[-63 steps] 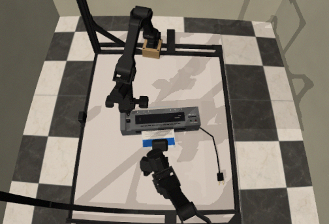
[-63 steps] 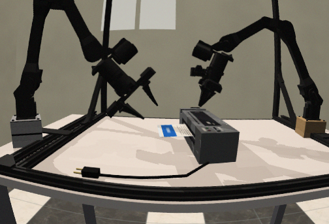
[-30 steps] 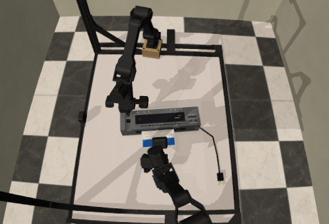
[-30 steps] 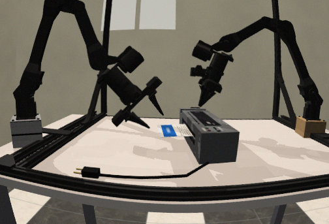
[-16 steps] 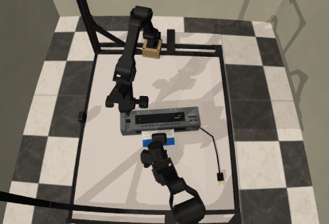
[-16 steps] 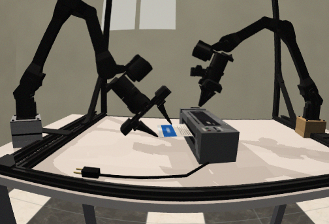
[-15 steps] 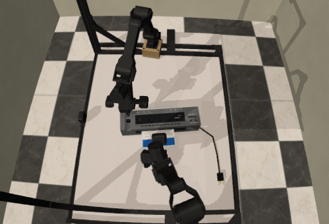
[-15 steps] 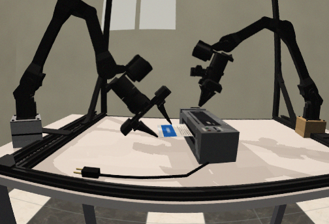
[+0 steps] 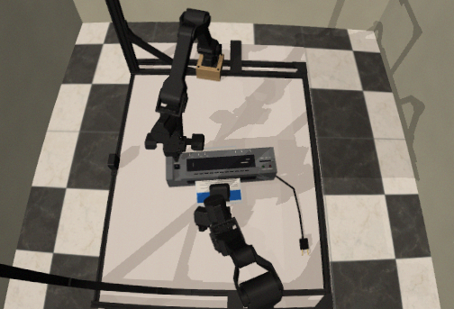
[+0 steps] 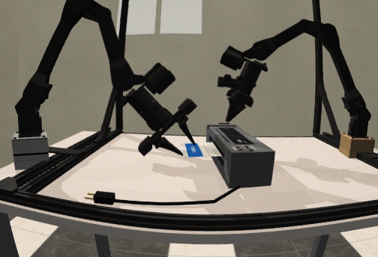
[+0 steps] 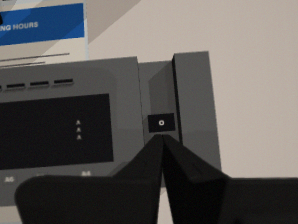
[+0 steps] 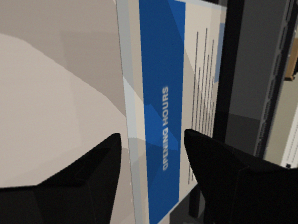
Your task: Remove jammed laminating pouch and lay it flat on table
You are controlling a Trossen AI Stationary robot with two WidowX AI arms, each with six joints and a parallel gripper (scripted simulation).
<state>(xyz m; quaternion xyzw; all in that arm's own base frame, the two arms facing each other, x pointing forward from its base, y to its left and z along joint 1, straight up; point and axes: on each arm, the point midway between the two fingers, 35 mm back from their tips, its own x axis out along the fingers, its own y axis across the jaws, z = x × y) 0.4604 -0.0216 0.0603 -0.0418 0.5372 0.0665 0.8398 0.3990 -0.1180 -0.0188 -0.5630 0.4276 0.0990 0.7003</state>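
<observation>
The release key is 5 cm below my left hand, 3 cm to the right of it and 1 cm behind it. Round my left hand: plug (37 cm ahead, 36 cm to the right, 12 cm below).
</observation>
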